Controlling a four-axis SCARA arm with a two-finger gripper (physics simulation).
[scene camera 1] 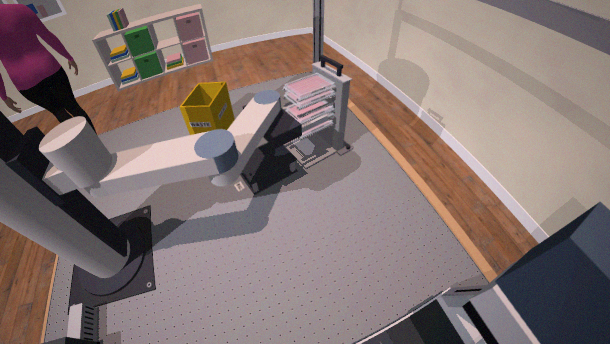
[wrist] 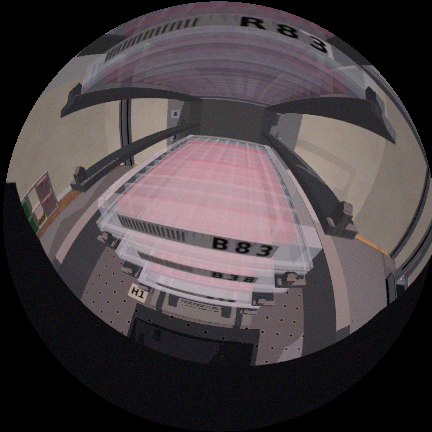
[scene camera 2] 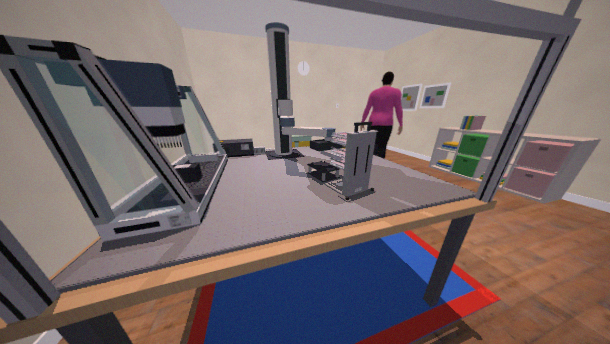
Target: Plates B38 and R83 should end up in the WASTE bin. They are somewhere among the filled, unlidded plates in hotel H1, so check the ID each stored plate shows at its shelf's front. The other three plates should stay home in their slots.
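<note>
Hotel H1 holds a stack of clear plates with pink fill. In the wrist view, plate R83 is overhead, plate B83 is below it, and plate B38 is under B83. Another plate is lowest, its ID too squashed to read. My gripper reaches into the hotel front and is shut on B38, which is level between B83 and the lowest plate; the fingertips are hidden. The yellow WASTE bin stands behind the arm.
A black stand sits low in front of the hotel, under the gripper. The hotel's shelf brackets lie close around the plates. A framed instrument stands at the other end of the table. A person stands beyond the table.
</note>
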